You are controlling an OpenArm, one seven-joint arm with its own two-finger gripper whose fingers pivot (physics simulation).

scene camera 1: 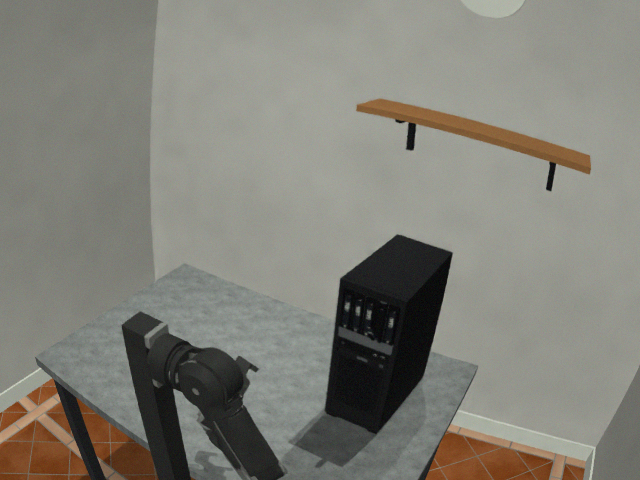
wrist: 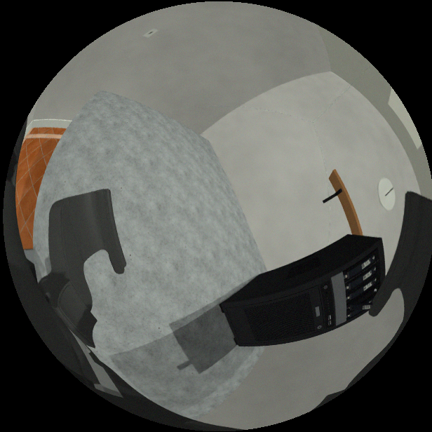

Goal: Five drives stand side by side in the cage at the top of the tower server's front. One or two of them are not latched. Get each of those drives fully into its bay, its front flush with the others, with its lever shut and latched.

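Note:
The black tower server (scene camera 1: 385,330) (wrist: 285,312) stands upright on the table, its drive cage at the top of its front. In the scene view, the first drive (scene camera 1: 346,311), second drive (scene camera 1: 357,314), third drive (scene camera 1: 369,316) and fifth drive (scene camera 1: 391,325) from the left show pale labels and look about level. The fourth drive (scene camera 1: 381,319) looks dark, without a clear label, and seems to stand out; its lever is too small to judge. In the wrist view a finger partly covers the cage. My gripper (wrist: 232,254) is open and empty, away from the tower; it does not show in the scene view.
The grey table (scene camera 1: 248,310) (wrist: 160,200) carries the tower, whose shadow has a small spur. The arm's post (scene camera 1: 149,403) stands at the near left. A wooden shelf (scene camera 1: 470,128) (wrist: 346,202) is on the wall above, behind the tower.

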